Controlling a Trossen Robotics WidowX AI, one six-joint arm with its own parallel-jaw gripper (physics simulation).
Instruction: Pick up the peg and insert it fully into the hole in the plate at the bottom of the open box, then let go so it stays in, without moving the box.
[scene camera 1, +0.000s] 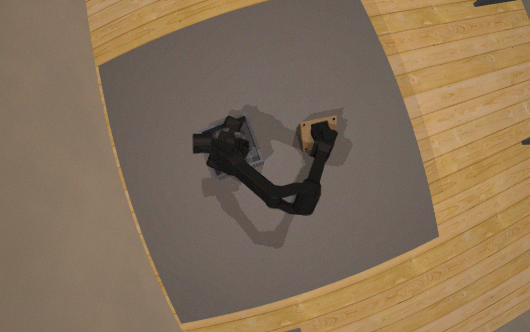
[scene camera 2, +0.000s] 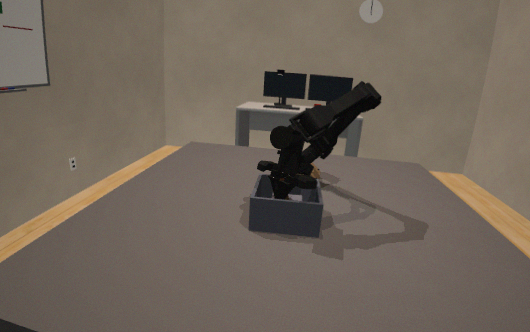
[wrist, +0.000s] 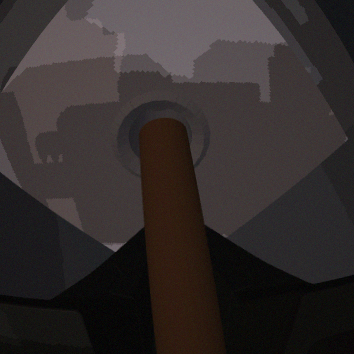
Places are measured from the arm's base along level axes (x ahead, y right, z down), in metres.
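Where they show: gripper, between the fingertips: (wrist: 173, 231); arm's base, origin of its link: (scene camera 1: 319, 129) (scene camera 2: 304, 159).
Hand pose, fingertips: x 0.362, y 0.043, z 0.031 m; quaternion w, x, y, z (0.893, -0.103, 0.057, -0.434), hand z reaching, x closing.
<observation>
Each offset is from my fingertips to the centre of the thing. "spot": to the spot under its first point. Level surfaces: height alone.
An orange-brown round peg @[dx -0.016, dy -0.012, dz -0.034 m] (wrist: 175, 200) runs up from between the fingers in the wrist view. My gripper (scene camera 2: 281, 194) (wrist: 173, 231) is shut on it, with its fingers down inside the open grey-blue box @[dx -0.030, dy -0.020, dz +0.010 m] (scene camera 1: 254, 139) (scene camera 2: 285, 217) (wrist: 30, 225). The pale plate @[dx -0.030, dy -0.020, dz +0.024 m] (wrist: 280, 125) covers the box bottom. The peg's far end overlaps the round hole @[spot: dx -0.021, dy -0.028, dz -0.002 m] (wrist: 201, 145), which has a bevelled ring. The hole's dark inside shows above and to both sides of the peg. How deep the end sits cannot be told. From above, the arm hides the peg and hole.
The arm (scene camera 1: 255, 180) (scene camera 2: 332, 112) reaches over the box from its wooden base block (scene camera 1: 306, 131) (scene camera 2: 315, 171). The box stands on the grey mat @[dz +0.059 m] (scene camera 1: 325, 260) (scene camera 2: 150, 260). The box walls rise closely around the fingers. A desk with two monitors (scene camera 2: 285, 85) stands far behind.
</observation>
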